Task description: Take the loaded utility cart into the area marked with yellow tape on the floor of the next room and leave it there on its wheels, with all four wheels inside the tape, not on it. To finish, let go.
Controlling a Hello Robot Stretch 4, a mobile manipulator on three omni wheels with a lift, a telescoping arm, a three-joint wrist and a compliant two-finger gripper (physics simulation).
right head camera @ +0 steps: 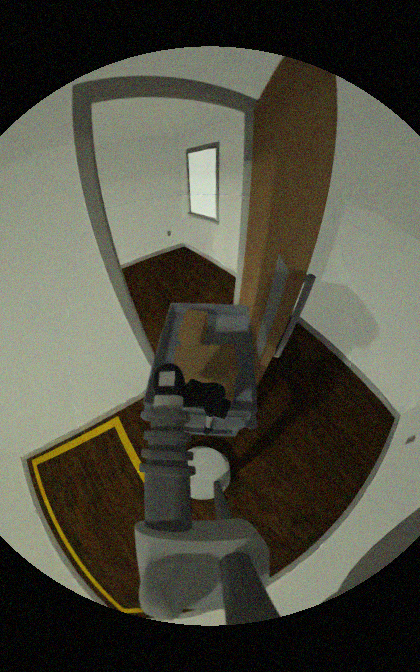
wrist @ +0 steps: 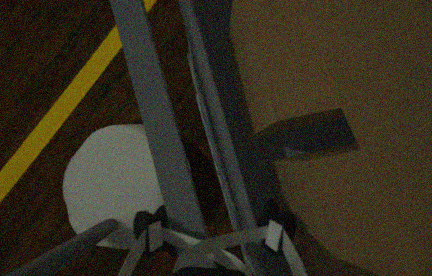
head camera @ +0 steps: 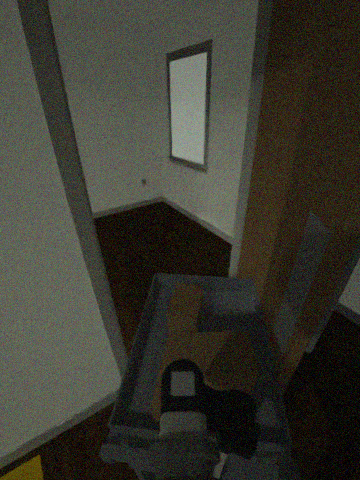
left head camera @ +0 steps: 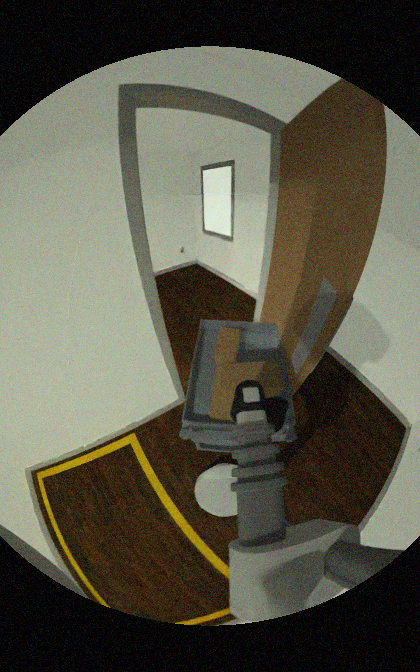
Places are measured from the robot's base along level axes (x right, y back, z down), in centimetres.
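Pixels of known places: gripper, fingertip midpoint: (right head camera: 211, 418) (wrist: 216, 218); robot's base, link origin: (right head camera: 202, 471) (wrist: 139, 181).
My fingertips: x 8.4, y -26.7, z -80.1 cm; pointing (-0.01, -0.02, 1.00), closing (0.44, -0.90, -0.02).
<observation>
Ahead of a thing's pixels: the offset from my fingertips to its top centre. "*": to the spot under its first point.
The utility cart @[* dy -61.9, dx +12.1, dz -0.8 cm] (head camera: 227, 282) (left head camera: 202, 390) (right head camera: 232, 322) is a blue-grey tray carrying brown boxes @[dy -45.1, dx -7.1, dz -8.3 cm] (head camera: 185, 310) (left head camera: 227, 345) (right head camera: 192, 325). It lies ahead of the robot at the doorway and looks level; its wheels are hidden. In the wrist view its grey handle bar @[* dy +1.6, dx -10.8, dz -3.5 cm] (wrist: 150, 110) runs down between the fingers. My gripper (wrist: 216, 218) is shut on this handle at the cart's near end. The yellow tape (head camera: 22, 470) (left head camera: 85, 455) (right head camera: 75, 440) (wrist: 65, 105) marks a floor area to the left of the robot and cart; the cart stands outside it.
A brown door (head camera: 295, 150) (left head camera: 330, 175) (right head camera: 295, 150) stands open close along the cart's right side; contact cannot be told. The left door jamb (head camera: 86, 225) (left head camera: 132, 190) (right head camera: 95, 200) and its wall are close on the cart's left. A window (head camera: 187, 110) shows beyond.
</observation>
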